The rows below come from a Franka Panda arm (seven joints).
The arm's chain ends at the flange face. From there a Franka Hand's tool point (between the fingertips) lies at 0.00 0.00 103.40 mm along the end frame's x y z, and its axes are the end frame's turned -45 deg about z.
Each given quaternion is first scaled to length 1.
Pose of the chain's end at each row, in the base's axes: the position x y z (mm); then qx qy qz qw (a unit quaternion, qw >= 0):
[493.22, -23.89, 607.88, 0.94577, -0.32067, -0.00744, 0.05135]
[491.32, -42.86, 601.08, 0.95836, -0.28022, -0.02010, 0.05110]
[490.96, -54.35, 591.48, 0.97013, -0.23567, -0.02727, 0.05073]
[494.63, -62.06, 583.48, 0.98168, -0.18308, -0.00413, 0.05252]
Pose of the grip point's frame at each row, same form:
[488.36, -33.44, 505.04, 0.99649, 0.06567, -0.02652, 0.04459]
[484.38, -51.82, 498.30, 0.99265, 0.10786, -0.03813, 0.03952]
[483.02, -63.20, 488.77, 0.98647, 0.15352, -0.04461, 0.03643]
[491.80, -72.57, 480.65, 0.97702, 0.20653, -0.02391, 0.04694]

